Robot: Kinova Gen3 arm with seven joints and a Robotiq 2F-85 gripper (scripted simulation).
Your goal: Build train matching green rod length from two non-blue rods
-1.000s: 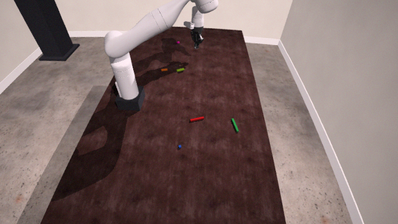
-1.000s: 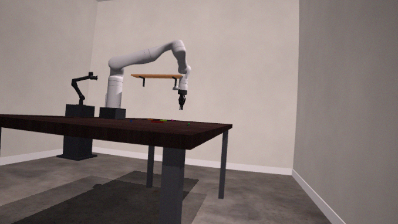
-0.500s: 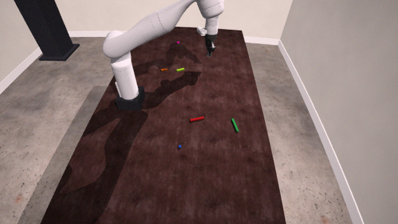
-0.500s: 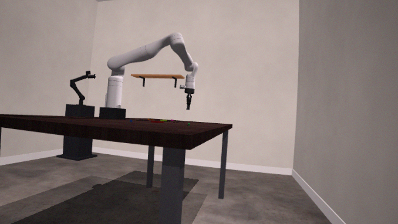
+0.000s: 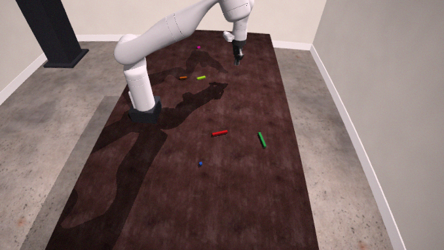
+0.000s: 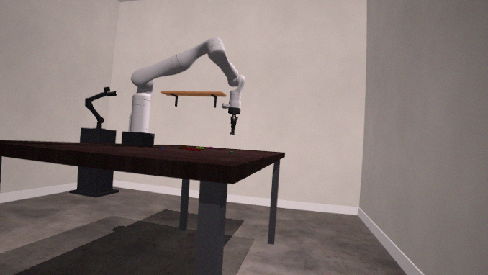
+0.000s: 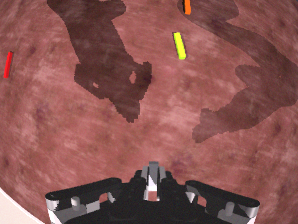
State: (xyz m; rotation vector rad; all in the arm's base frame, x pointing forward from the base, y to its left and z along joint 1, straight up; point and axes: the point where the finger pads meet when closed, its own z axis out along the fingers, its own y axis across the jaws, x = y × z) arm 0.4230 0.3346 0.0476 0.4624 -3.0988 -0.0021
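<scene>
Now: hand 200 mm past the lime rod, 110 mm above it and 20 mm to the left of it. Round my hand: orange rod (300 mm behind, 110 mm below, 30 mm to the right); then red rod (420 mm to the right, 110 mm below, 60 mm behind); then grey rod (10 mm below).
</scene>
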